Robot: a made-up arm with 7 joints.
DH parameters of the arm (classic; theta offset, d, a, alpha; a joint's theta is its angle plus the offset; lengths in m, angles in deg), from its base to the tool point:
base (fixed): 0 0.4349 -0.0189 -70
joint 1: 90 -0.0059 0.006 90
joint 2: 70 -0.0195 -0.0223 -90
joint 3: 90 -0.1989 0.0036 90
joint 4: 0 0.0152 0.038 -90
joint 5: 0 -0.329 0.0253 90
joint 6: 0 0.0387 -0.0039 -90
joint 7: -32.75 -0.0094 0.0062 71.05
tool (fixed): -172.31 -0.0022 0 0
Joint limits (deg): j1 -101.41..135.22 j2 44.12..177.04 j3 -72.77..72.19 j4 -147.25..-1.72 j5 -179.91..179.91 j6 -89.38..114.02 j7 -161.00..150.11
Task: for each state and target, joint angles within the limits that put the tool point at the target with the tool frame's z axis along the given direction. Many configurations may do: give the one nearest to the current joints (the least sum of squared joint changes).
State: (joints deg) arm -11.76 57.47 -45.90 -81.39 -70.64 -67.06 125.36
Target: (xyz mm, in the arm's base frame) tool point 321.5 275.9 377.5 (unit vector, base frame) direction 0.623 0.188 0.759
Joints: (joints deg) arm -20.92 85.02 -26.97 -68.38 -77.52 -51.95 113.96
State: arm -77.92 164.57 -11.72 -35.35 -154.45 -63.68 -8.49
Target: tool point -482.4 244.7 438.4 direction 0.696 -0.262 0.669
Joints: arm -100.02 175.94 7.20 -3.73 -134.78 -74.64 -10.42
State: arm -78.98 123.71 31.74 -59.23 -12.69 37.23 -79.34
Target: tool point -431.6 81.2 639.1 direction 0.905 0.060 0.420
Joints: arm -93.08 158.23 27.98 -58.58 -24.97 -2.00 -94.03
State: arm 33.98 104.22 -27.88 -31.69 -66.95 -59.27 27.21
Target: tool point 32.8 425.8 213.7 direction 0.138 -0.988 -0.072
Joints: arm 27.88 90.20 -37.90 -51.96 -85.14 -48.33 -0.22
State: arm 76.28 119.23 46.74 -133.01 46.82 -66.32 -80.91
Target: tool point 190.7 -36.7 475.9 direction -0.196 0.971 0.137
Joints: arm 55.24 105.51 61.86 -146.86 62.66 -89.38 -38.97
